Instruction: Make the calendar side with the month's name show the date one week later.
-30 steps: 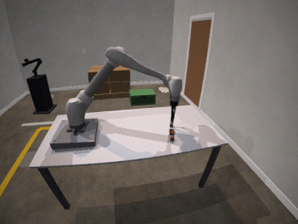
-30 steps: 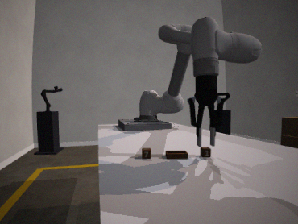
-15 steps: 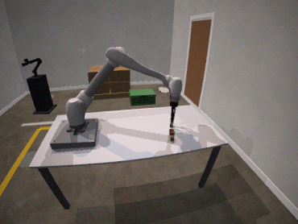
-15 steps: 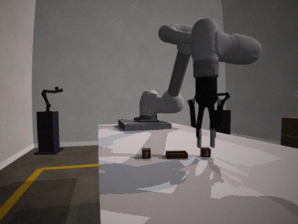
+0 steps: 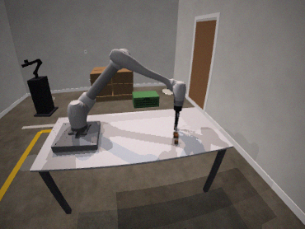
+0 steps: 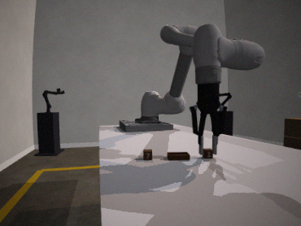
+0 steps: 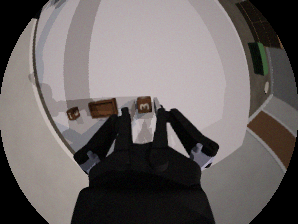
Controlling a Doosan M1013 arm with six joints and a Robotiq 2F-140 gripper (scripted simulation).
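Now: hand 10 cm to the left of the brown tray, 4 cm above it and 2 cm past it.
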